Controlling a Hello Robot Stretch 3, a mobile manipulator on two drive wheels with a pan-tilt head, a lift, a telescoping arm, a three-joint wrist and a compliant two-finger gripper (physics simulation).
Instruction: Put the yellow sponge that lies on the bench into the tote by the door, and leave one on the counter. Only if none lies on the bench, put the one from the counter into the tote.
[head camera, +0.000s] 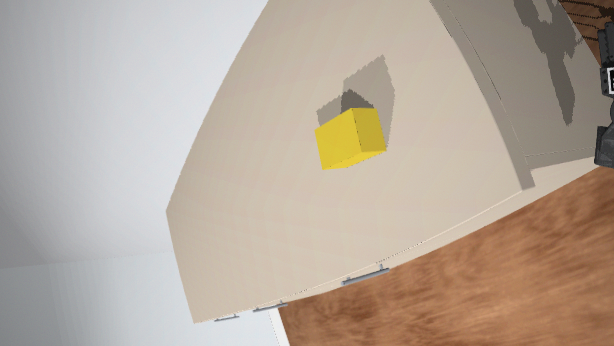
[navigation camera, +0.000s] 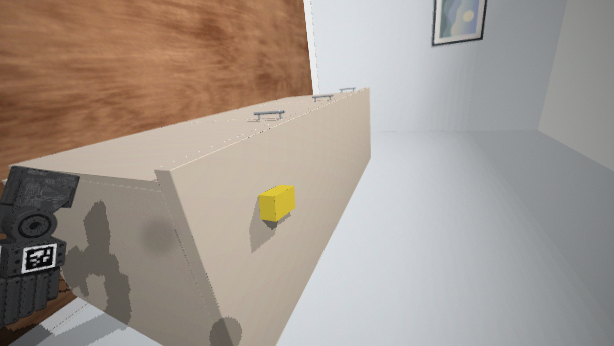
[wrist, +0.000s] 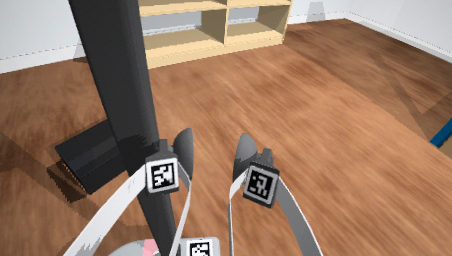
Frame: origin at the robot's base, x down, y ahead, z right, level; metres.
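Seen in the pictures: gripper, fingertip midpoint: (wrist: 215, 148).
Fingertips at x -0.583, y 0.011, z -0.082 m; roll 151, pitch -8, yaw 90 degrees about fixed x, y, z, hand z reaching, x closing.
A point is followed by its place in that frame.
A yellow sponge (head camera: 345, 140) {x -0.955, y 0.008, z 0.519 m} (navigation camera: 277, 203) {x -0.955, y 0.007, z 0.500 m} lies on top of the beige counter (head camera: 250, 225) {x -0.910, y 0.203, z 0.979 m} (navigation camera: 320, 150) {x -0.910, y 0.193, z 0.875 m}, away from the edges. My gripper (wrist: 215, 148) {x -0.583, y 0.011, z -0.082 m} is open in the wrist view, with bare wood floor showing between its fingers. Dark parts of my wrist show beside the counter's end, at the right edge of the head view and the left edge of the navigation view; the fingertips are not visible there. A black box (wrist: 92, 155) {x -0.003, y -0.429, z -0.568 m} stands on the floor at left in the wrist view, partly hidden by a dark post; I cannot tell if it is the tote. The bench and door do not show.
The dark post (wrist: 117, 75) crosses the left of the wrist view. A light wooden shelf unit (wrist: 215, 51) {x -0.034, y 0.135, z -1.505 m} stands by the far wall. A blue edge (wrist: 442, 134) {x -0.075, y 1.249, z -0.583 m} shows at far right. Metal handles (head camera: 365, 276) {x -0.746, y 0.313, z 0.746 m} (navigation camera: 269, 114) stick out from the counter's front. A picture (navigation camera: 460, 20) {x -1.631, y 1.752, z 2.549 m} hangs on the wall.
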